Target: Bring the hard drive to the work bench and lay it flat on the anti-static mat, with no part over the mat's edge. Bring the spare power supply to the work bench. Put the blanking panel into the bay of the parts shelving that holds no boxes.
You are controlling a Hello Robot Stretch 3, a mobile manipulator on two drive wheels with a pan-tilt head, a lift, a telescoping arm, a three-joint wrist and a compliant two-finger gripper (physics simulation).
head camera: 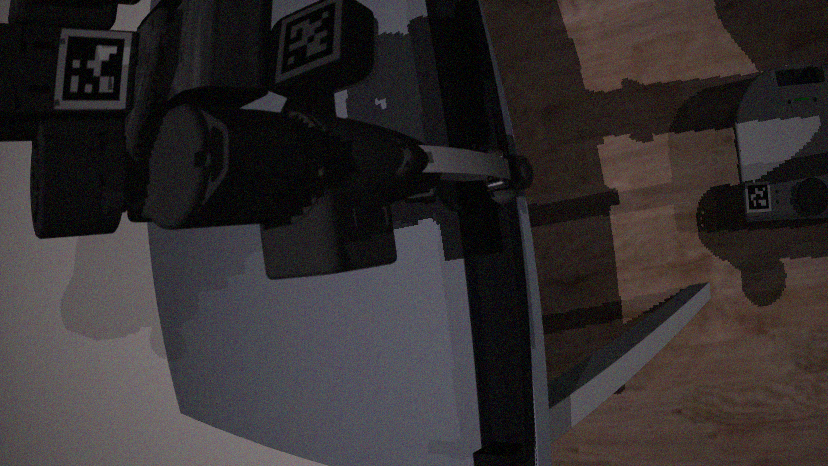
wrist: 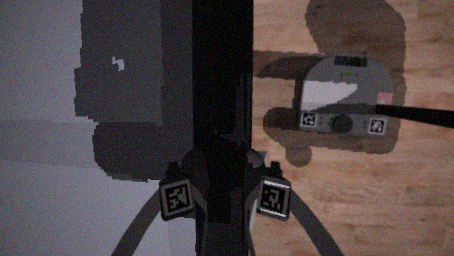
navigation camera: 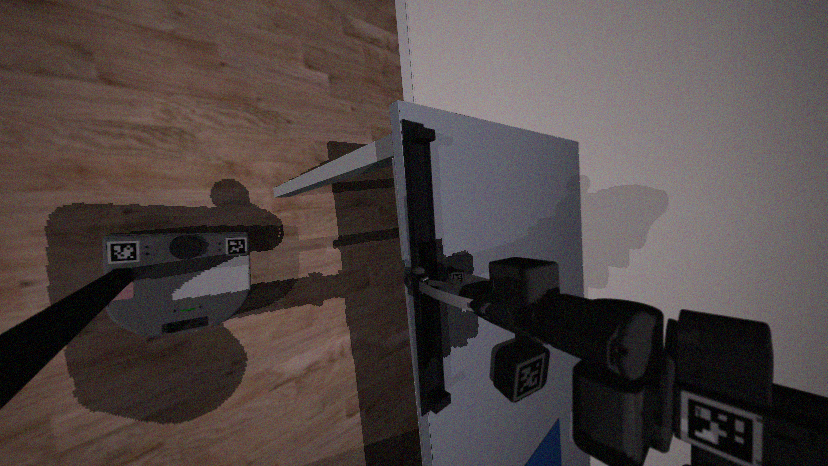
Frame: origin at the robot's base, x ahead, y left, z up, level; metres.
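Seen in the pictures: gripper, fingertip midpoint: (head camera: 484, 181) (navigation camera: 424, 274); robot's base, origin of the base link: (head camera: 810, 195) (navigation camera: 185, 246).
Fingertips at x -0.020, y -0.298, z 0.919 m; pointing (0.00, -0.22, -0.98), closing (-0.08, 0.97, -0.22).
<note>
Offsets run from my fingertips to a thing's top centre. "spot": to the spot under its first point. Level surfaces: height alone.
The blanking panel (head camera: 502, 324) (navigation camera: 421, 202) (wrist: 222, 60) is a long, narrow black piece with a small lip at its ends. It lies lengthwise along the near edge of the pale table top @[0.004 m down] (head camera: 347, 358) (navigation camera: 509, 185) (wrist: 30, 200). A shadow strip beside it suggests it is slightly above the top; the exact gap cannot be told. My gripper (head camera: 506, 179) (navigation camera: 418, 279) (wrist: 221, 166) is shut on the panel near its middle, one finger on each long side. The hard drive, the spare power supply and the parts shelving cannot be made out.
A blue patch @[spot: 0.486 m right, 0.564 m back, 0.002 m down] (navigation camera: 550, 448) shows on the table at the bottom of the navigation view. A pale slanted board @[spot: 0.010 m left, 0.214 m ahead, 0.286 m down] (head camera: 625, 358) (navigation camera: 336, 170) juts from the table's edge over the wooden floor. My base (head camera: 805, 144) (navigation camera: 173, 312) (wrist: 365, 90) stands beside the table. A wall (navigation camera: 695, 115) is behind it.
</note>
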